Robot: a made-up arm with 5 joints.
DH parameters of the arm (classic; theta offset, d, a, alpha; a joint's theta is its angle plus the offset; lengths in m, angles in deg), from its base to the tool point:
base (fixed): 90 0.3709 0.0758 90
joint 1: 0 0.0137 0.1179 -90
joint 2: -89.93 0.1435 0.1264 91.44
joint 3: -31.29 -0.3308 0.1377 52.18
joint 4: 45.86 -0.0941 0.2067 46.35
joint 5: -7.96 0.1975 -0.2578 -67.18
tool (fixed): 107.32 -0.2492 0 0
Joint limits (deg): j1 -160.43..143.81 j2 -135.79..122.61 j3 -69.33..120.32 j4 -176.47..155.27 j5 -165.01..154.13
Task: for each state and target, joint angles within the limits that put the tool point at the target. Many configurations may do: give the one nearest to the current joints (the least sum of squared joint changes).
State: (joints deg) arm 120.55 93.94 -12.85 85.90 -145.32
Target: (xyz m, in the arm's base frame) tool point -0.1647 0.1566 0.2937
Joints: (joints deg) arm 137.82 119.02 8.90 119.43 -134.61
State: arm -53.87 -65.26 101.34 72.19 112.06
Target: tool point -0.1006 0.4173 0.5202
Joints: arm -15.97 -74.00 89.26 74.84 148.46
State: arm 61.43 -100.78 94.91 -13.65 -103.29
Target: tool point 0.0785 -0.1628 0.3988
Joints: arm 53.59 -95.53 96.31 -9.34 -98.52
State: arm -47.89 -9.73 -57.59 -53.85 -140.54
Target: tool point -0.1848 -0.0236 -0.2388
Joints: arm -64.06 2.43 -65.35 -85.05 -165.01
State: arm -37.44 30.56 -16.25 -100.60 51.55
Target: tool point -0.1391 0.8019 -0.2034
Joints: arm -44.74 22.00 -15.30 -93.07 60.36
